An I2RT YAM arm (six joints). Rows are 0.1 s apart.
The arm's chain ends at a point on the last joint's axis. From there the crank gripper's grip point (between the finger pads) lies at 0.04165 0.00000 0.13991 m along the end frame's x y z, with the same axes.
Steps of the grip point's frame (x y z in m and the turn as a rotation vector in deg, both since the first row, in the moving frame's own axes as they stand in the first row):
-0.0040 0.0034 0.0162 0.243 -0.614 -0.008
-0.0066 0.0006 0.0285 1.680 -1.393 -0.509
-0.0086 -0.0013 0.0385 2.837 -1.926 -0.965
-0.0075 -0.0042 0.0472 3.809 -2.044 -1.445
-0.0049 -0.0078 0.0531 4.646 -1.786 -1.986
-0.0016 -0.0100 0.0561 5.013 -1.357 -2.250
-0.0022 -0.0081 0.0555 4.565 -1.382 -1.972
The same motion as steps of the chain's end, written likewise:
-0.0025 0.0040 0.0158 0.243 -0.614 -0.008
-0.0032 0.0051 0.0276 1.680 -1.393 -0.509
-0.0038 0.0063 0.0374 2.837 -1.926 -0.965
-0.0024 0.0061 0.0461 3.809 -2.044 -1.445
-0.0003 0.0049 0.0524 4.646 -1.786 -1.986
0.0020 0.0038 0.0558 5.013 -1.357 -2.250
0.0014 0.0044 0.0550 4.565 -1.382 -1.972

